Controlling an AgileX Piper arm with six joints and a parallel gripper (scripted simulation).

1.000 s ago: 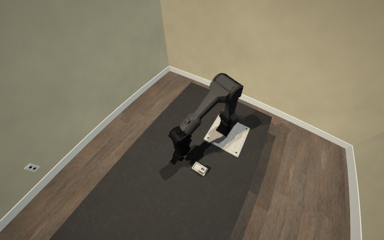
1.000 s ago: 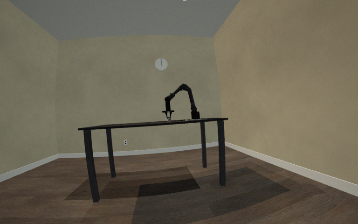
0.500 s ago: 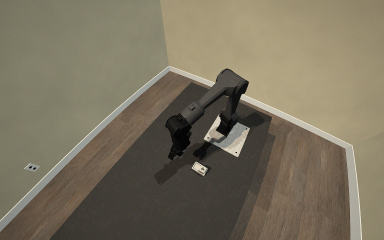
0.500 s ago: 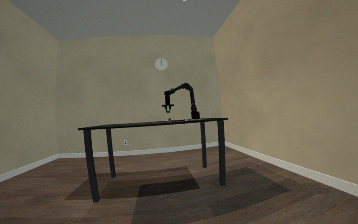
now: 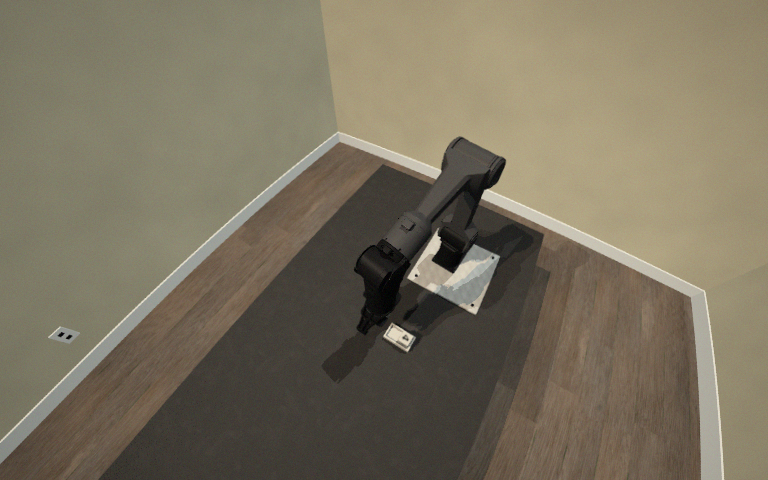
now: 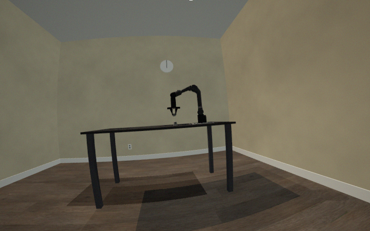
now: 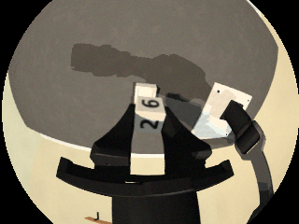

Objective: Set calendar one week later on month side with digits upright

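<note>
The white tray lies 1 cm behind my hand, 5 cm to the left of it and 11 cm below it.
</note>
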